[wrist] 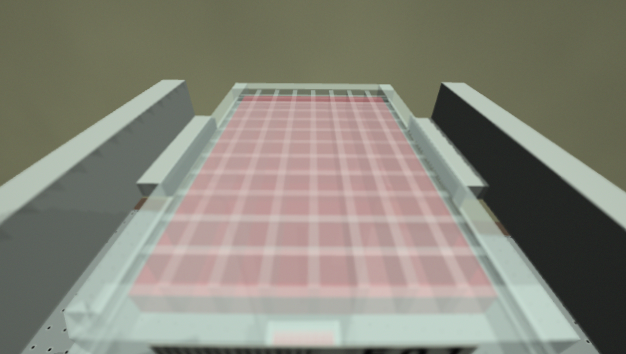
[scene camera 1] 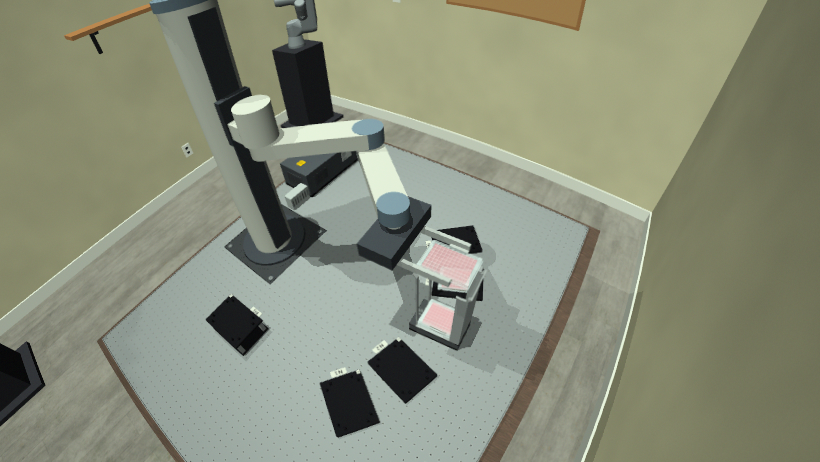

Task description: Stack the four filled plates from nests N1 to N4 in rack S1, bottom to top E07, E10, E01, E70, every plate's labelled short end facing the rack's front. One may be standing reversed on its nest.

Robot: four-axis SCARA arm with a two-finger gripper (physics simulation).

My gripper shows in the wrist view and in scene camera 1. One and the same spot on my gripper: [wrist: 68, 205] is [scene camera 1: 443, 238].
